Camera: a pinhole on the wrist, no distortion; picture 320 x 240 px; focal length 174.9 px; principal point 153.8 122.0 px. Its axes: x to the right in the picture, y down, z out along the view. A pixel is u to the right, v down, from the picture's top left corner.
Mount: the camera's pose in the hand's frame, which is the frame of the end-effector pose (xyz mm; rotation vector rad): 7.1 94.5 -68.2 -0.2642 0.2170 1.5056
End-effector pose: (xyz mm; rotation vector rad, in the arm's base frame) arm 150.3 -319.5 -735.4 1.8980 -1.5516 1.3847
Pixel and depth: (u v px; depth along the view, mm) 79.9 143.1 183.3
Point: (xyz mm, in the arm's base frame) 143.9 -429.9 -840.2
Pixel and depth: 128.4 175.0 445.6
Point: 179.0 -577.6 -1082.4
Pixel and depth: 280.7 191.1 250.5
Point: -98.7 -477.1 -968.8
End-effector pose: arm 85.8 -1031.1 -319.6 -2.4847 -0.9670 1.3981
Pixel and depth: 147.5 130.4 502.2
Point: -150.6 -1308.4 -625.3
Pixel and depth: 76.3 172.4 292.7
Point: -116.0 -1181.5 -418.7
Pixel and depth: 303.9 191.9 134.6
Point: 167.4 -1255.7 -401.7
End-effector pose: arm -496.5 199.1 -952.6 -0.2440 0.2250 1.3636
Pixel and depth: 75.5 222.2 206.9
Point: -590.5 146.1 -774.3
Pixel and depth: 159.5 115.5 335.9
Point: -692.5 324.9 -727.8
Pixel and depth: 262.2 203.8 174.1
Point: -758.4 198.1 -882.7
